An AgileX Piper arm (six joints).
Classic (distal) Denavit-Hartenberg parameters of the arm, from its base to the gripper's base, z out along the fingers. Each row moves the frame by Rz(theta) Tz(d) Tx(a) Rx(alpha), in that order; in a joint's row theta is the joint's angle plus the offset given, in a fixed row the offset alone. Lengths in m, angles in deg.
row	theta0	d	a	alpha
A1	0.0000	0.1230	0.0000	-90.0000
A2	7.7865	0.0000	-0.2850	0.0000
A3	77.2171	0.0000	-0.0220	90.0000
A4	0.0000	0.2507	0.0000	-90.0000
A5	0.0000	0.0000	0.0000	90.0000
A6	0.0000	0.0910	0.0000	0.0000
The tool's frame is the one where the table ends.
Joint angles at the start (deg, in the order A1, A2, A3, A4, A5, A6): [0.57, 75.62, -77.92, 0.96, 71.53, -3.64]
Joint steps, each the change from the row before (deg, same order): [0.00, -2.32, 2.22, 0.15, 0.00, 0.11]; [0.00, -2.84, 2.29, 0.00, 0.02, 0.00]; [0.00, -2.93, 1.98, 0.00, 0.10, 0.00]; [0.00, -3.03, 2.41, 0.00, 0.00, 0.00]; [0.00, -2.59, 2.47, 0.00, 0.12, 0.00]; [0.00, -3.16, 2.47, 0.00, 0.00, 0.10]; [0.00, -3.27, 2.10, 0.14, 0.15, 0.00]
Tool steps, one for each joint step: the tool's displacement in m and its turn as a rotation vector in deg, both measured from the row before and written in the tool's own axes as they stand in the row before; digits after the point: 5 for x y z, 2 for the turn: [0.01068, 0.00091, -0.00400, -0.14, -0.11, 0.16]; [0.01219, 0.00079, -0.00614, 0.03, -0.53, -0.01]; [0.01188, 0.00080, -0.00740, 0.05, -0.85, -0.02]; [0.01317, 0.00083, -0.00555, 0.03, -0.62, -0.01]; [0.01259, 0.00075, -0.00250, 0.00, 0.00, 0.00]; [0.01383, 0.00085, -0.00460, 0.04, -0.69, 0.09]; [0.01345, 0.00105, -0.00601, -0.08, -1.03, 0.02]
